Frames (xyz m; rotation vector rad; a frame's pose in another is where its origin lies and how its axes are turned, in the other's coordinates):
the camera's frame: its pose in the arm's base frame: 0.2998 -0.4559 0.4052 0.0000 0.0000 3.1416
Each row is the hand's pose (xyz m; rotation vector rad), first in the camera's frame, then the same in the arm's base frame.
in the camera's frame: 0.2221 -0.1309 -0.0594 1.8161 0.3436 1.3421
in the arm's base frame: 0.0777 -0.3250 0.3458 0.3260 -1.7230 -0.9905
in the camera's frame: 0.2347 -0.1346 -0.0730 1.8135 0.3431 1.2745
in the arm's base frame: 0.0651 -0.3213 0.3322 0.3315 -1.7522 -1.0450
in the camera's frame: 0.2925 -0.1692 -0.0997 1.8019 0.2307 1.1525
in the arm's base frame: 0.0073 -0.2867 0.3055 0.2311 -1.8049 -1.1636
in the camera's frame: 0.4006 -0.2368 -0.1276 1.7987 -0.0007 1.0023
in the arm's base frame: -0.1008 -0.2191 0.2776 -0.0007 -1.8790 -1.2930
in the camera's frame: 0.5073 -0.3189 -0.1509 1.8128 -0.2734 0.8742
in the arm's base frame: -0.2075 -0.1370 0.2543 -0.2941 -1.9498 -1.3553
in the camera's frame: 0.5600 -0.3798 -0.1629 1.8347 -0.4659 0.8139
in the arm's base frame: -0.2602 -0.0761 0.2423 -0.5049 -1.9884 -1.3403
